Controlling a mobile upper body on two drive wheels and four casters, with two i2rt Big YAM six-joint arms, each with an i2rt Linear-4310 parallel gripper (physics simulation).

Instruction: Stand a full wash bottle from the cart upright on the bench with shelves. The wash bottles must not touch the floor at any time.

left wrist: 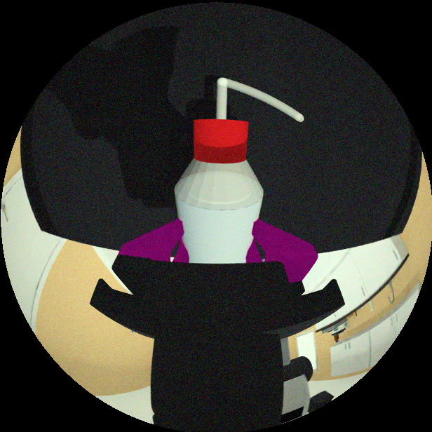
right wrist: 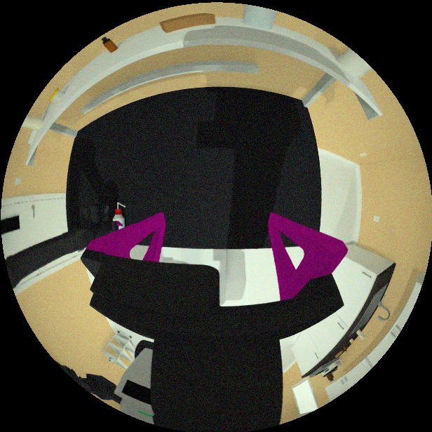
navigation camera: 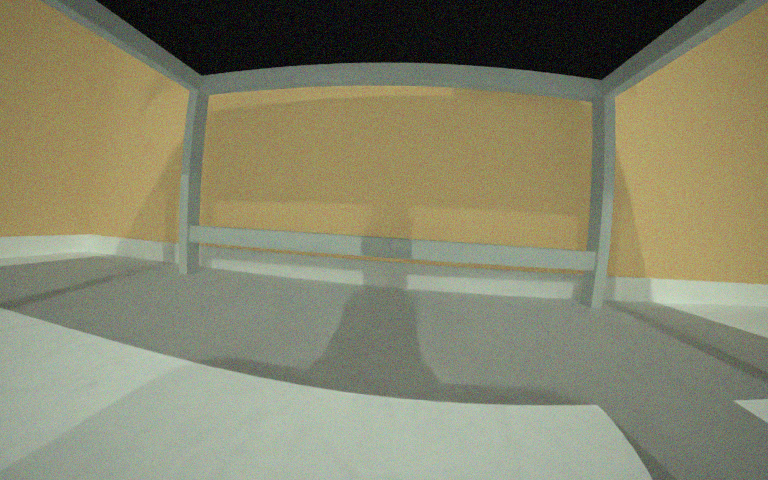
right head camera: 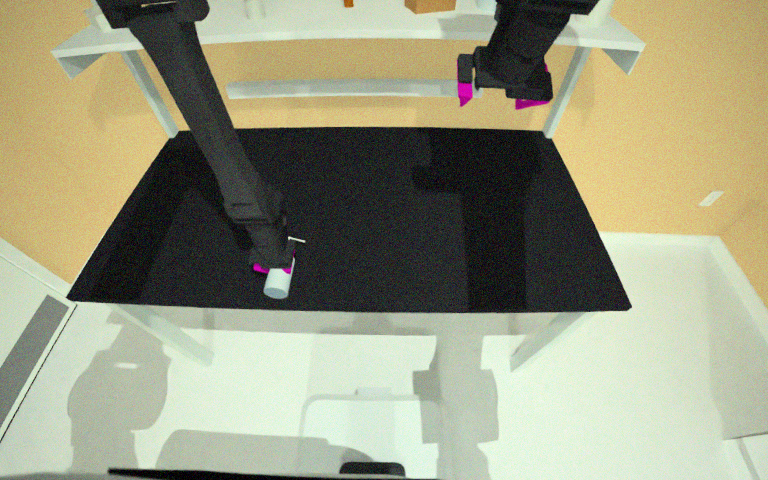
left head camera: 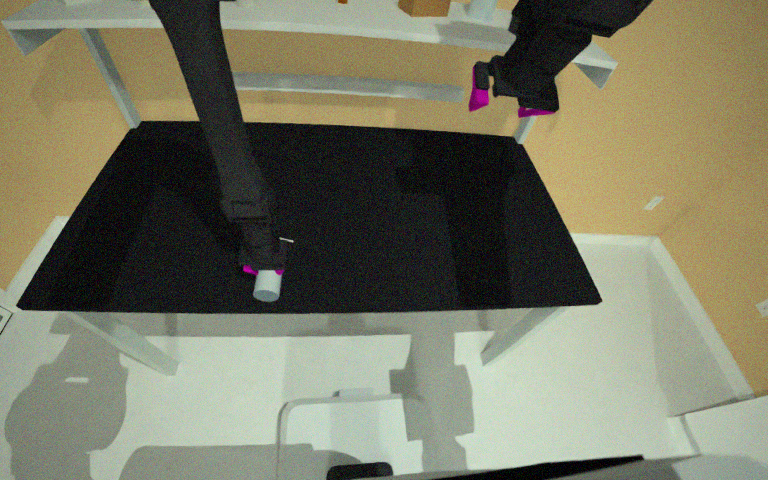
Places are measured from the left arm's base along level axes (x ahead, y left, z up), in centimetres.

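Where they show: left gripper, fingertip midpoint: (right head camera: 282, 273) (left head camera: 270, 274); right gripper, fingertip midpoint: (right head camera: 488, 104) (left head camera: 494, 111).
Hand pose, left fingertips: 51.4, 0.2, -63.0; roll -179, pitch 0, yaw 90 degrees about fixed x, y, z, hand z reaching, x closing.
Things, the pixels of their top centre, and the offset from my left fingertips, as dx, dy, dz. "pt": a spot on its surface instead. Level surfaces: height alone.
- wash bottle at its top centre: (left head camera: 272, 257) (right head camera: 283, 256) +2.3, -1.0, +4.6
- black bench top at its surface level: dz -1.8
- white shelf at a spot on its surface: (left head camera: 317, 28) pt +37.1, -11.5, +43.1
- brown box at a spot on its surface: (right head camera: 430, 5) (left head camera: 425, 9) pt +49.4, -37.8, +45.6
The wash bottle (left head camera: 267, 285) (right head camera: 277, 284) (left wrist: 220, 230) (right wrist: 118, 219) has a red cap, a bent white spout and pale liquid. It appears to lie on its side at the near part of the black bench top (left head camera: 351, 226) (right head camera: 362, 226), base toward the robot, cap toward the back. Whether it touches the bench is unclear. My left gripper (left head camera: 263, 271) (right head camera: 272, 269) (left wrist: 217, 217) is shut on its body; in both head views the gripper hides the cap. My right gripper (left head camera: 506, 110) (right head camera: 491, 103) (right wrist: 216, 217) is open and empty, high over the bench's back right. The cart does not show clearly.
A white shelf (left head camera: 317, 28) (right head camera: 339, 35) runs above the bench's back, carrying a brown box (left head camera: 424, 6) (right head camera: 430, 5) (right wrist: 187, 22) and a small amber bottle (right wrist: 109, 44). The bench's near edge is close to the bottle's base. Grey legs (navigation camera: 193, 169) and a cross-bar (navigation camera: 283, 238) stand underneath.
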